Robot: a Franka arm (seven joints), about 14 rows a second.
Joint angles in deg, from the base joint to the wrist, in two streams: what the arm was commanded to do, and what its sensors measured. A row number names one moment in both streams.
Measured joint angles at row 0:
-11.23, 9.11, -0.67, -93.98, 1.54, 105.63, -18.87
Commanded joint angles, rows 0 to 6:
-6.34, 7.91, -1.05, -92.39, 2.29, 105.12, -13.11
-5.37, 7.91, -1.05, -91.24, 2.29, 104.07, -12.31
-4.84, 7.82, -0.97, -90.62, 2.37, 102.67, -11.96
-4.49, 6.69, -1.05, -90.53, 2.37, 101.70, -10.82
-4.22, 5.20, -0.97, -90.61, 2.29, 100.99, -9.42
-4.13, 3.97, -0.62, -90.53, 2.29, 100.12, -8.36
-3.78, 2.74, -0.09, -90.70, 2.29, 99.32, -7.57
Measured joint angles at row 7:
-4.67, 5.99, -0.42, -90.30, 1.54, 102.03, -9.92
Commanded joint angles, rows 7 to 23:
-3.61, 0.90, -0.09, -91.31, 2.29, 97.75, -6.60
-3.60, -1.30, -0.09, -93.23, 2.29, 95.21, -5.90
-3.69, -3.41, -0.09, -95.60, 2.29, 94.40, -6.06
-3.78, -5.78, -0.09, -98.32, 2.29, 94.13, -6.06
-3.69, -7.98, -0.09, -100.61, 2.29, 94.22, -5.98
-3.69, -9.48, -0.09, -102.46, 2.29, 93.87, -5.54
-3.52, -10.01, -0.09, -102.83, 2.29, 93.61, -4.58
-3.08, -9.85, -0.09, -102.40, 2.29, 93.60, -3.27
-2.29, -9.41, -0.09, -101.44, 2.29, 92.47, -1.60
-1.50, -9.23, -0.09, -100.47, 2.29, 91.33, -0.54
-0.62, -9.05, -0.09, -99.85, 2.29, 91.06, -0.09
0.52, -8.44, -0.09, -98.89, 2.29, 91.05, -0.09
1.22, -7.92, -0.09, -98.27, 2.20, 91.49, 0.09
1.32, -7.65, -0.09, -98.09, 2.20, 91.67, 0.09
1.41, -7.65, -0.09, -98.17, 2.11, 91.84, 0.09
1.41, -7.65, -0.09, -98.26, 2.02, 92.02, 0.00
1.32, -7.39, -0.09, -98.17, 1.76, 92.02, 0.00
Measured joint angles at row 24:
1.09, -8.36, 0.27, -99.46, 1.54, 92.48, -0.66
